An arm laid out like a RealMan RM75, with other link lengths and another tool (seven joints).
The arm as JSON. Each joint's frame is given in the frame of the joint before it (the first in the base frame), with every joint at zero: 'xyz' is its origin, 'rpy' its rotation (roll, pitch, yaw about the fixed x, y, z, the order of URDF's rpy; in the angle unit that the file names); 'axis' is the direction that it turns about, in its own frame. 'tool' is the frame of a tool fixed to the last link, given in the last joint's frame.
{
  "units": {
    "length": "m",
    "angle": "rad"
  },
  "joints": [
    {
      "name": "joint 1",
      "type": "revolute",
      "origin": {
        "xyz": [
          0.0,
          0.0,
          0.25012
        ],
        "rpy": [
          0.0,
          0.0,
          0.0
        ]
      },
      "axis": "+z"
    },
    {
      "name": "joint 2",
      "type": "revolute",
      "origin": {
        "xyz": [
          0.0,
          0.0,
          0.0
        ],
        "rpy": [
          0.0,
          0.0,
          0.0
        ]
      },
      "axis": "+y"
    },
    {
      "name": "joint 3",
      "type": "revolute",
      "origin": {
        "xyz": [
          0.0,
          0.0,
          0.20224
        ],
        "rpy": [
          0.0,
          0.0,
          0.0
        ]
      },
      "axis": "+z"
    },
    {
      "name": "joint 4",
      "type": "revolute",
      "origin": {
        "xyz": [
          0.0,
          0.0,
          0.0
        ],
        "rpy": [
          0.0,
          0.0,
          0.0
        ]
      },
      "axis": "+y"
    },
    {
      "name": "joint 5",
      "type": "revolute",
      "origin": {
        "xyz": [
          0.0,
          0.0,
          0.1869
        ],
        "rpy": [
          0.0,
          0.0,
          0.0
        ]
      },
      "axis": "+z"
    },
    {
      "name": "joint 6",
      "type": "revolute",
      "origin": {
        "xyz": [
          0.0,
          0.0,
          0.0
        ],
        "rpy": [
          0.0,
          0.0,
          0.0
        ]
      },
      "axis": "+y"
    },
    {
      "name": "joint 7",
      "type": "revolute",
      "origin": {
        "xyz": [
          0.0,
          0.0,
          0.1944
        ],
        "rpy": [
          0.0,
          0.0,
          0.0
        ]
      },
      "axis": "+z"
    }
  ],
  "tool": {
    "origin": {
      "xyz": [
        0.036,
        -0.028,
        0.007
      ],
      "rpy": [
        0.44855,
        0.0,
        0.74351
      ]
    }
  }
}
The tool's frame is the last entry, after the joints.
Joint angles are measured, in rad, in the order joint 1, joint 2, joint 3, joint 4, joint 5, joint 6, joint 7. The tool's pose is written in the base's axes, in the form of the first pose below.
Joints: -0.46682 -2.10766 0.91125 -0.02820 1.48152 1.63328 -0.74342
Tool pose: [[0.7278 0.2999 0.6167 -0.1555], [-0.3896 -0.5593 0.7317 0.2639], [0.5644 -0.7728 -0.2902 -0.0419], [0 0 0 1]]
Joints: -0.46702 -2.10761 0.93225 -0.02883 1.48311 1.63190 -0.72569
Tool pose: [[0.7288 0.2748 0.6271 -0.1546], [-0.4019 -0.5697 0.7168 0.2603], [0.5543 -0.7745 -0.3048 -0.0449], [0 0 0 1]]
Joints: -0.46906 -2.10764 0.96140 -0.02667 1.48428 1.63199 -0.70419
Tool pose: [[0.7268 0.2401 0.6435 -0.1527], [-0.4216 -0.5837 0.6940 0.2558], [0.5422 -0.7757 -0.3230 -0.0484], [0 0 0 1]]
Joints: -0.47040 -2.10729 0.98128 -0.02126 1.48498 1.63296 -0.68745
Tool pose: [[0.7234 0.2125 0.6569 -0.1512], [-0.4406 -0.5903 0.6763 0.2531], [0.5315 -0.7787 -0.3334 -0.0501], [0 0 0 1]]
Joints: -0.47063 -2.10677 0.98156 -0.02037 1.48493 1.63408 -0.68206
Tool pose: [[0.7221 0.2082 0.6597 -0.1509], [-0.4465 -0.5881 0.6744 0.2530], [0.5283 -0.7815 -0.3317 -0.0497], [0 0 0 1]]
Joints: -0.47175 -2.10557 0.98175 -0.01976 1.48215 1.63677 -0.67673
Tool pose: [[0.7198 0.2053 0.6631 -0.1504], [-0.4535 -0.5841 0.6732 0.2535], [0.5255 -0.7853 -0.3273 -0.0485], [0 0 0 1]]
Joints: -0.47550 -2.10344 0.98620 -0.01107 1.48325 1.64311 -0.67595
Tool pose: [[0.7130 0.1944 0.6737 -0.1484], [-0.4667 -0.5856 0.6628 0.2539], [0.5233 -0.7870 -0.3268 -0.0470], [0 0 0 1]]
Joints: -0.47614 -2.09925 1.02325 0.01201 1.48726 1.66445 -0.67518
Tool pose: [[0.6935 0.1579 0.7029 -0.1444], [-0.4931 -0.6073 0.6229 0.2490], [0.5252 -0.7786 -0.3434 -0.0466], [0 0 0 1]]
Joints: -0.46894 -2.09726 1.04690 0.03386 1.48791 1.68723 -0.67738
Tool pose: [[0.6762 0.1409 0.7232 -0.1419], [-0.5100 -0.6188 0.5974 0.2449], [0.5317 -0.7728 -0.3466 -0.0444], [0 0 0 1]]
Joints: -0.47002 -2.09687 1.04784 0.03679 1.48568 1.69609 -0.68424
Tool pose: [[0.6700 0.1460 0.7279 -0.1406], [-0.5102 -0.6217 0.5943 0.2449], [0.5393 -0.7695 -0.3421 -0.0430], [0 0 0 1]]
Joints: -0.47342 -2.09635 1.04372 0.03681 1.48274 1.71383 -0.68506
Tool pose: [[0.6560 0.1542 0.7388 -0.1377], [-0.5172 -0.6210 0.5889 0.2449], [0.5497 -0.7685 -0.3277 -0.0397], [0 0 0 1]]
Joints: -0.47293 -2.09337 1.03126 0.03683 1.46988 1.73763 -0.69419
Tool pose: [[0.6424 0.1811 0.7447 -0.1360], [-0.5193 -0.6117 0.5967 0.2470], [0.5636 -0.7701 -0.2989 -0.0328], [0 0 0 1]]
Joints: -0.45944 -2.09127 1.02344 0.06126 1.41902 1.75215 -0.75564
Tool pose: [[0.6415 0.2478 0.7260 -0.1383], [-0.4938 -0.5909 0.6380 0.2565], [0.5871 -0.7678 -0.2567 -0.0211], [0 0 0 1]]
